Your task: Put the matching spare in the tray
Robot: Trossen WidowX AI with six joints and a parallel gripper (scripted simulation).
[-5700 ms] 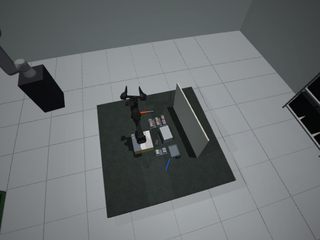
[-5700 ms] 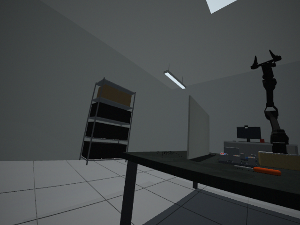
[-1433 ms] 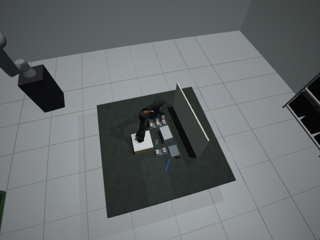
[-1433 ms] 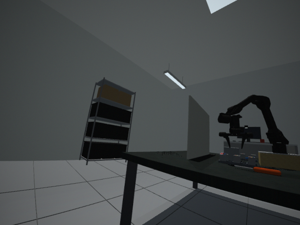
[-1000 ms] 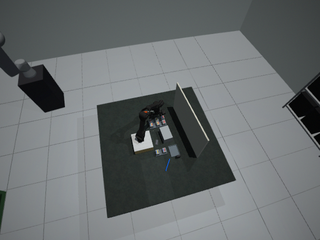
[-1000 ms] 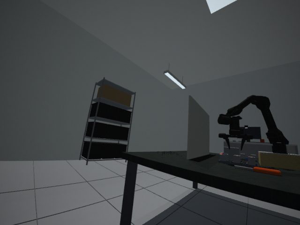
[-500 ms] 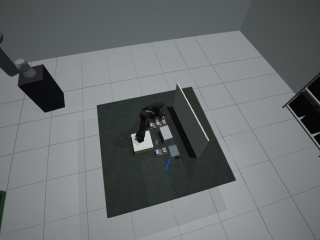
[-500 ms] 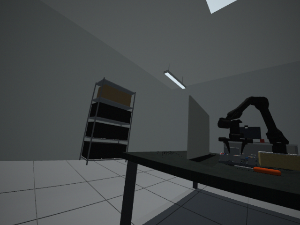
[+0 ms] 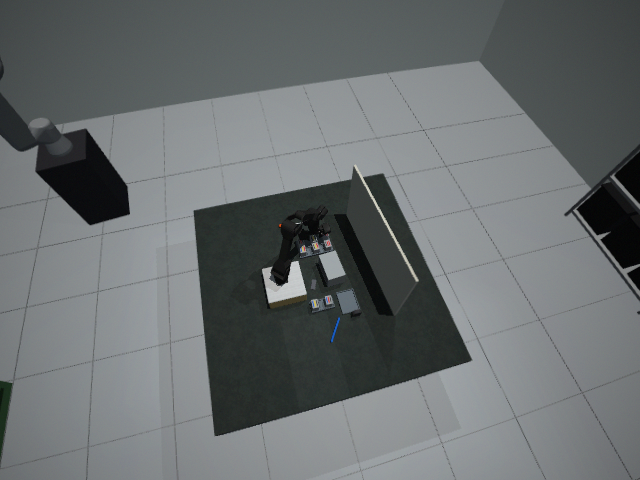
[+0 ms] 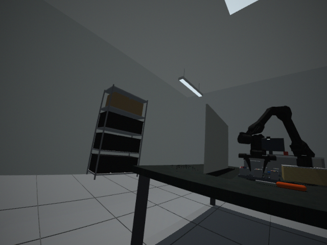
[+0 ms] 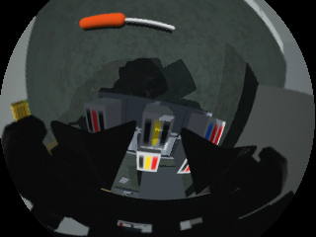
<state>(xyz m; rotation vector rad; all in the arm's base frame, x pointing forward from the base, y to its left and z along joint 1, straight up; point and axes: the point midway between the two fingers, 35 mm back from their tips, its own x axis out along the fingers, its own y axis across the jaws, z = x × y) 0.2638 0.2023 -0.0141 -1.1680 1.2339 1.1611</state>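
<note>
Right now my gripper tip is right at the spare. Also, from my gripper tip: tall upright panel: 26 cm ahead, 23 cm to the right, 19 cm above; then grey tray: 42 cm to the right, 4 cm below, 4 cm ahead; then blue pen: 54 cm to the right, 8 cm behind, 3 cm below.
</note>
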